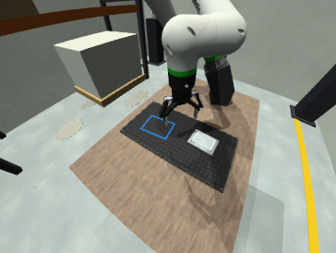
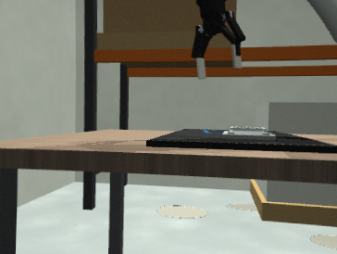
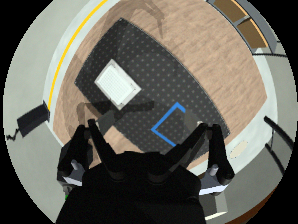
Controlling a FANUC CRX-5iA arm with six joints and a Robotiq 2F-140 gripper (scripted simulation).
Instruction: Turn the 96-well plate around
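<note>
Now: hand 8 cm past the white 96-well plate, 14 cm to the right of it and 17 cm above it. Round my hand: grey plate nest N1 (8 cm behind, 14 cm to the left, 19 cm below).
</note>
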